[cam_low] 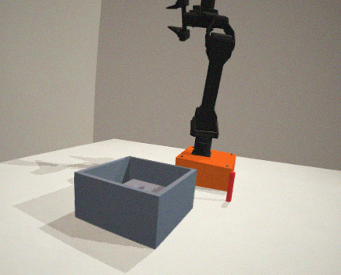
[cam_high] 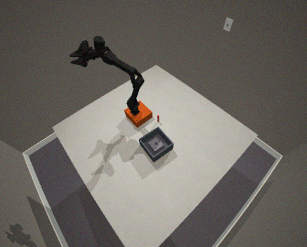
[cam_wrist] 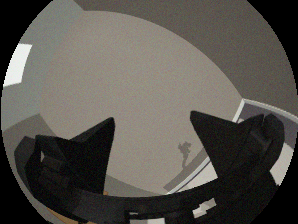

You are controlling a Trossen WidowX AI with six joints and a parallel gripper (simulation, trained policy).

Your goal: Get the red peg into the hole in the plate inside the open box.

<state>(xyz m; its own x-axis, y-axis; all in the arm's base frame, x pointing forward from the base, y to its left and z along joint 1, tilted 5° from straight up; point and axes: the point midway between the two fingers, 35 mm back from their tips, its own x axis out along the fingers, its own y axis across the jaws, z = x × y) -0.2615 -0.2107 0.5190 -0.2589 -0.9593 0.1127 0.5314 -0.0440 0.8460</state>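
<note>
Right now the red peg is 420 mm ahead of my gripper tip, 320 mm to the left of it and 590 mm below it. Also, from my gripper tip: pale plate: 570 mm ahead, 120 mm to the left, 590 mm below; then grey box: 570 mm ahead, 120 mm to the left, 610 mm below.
</note>
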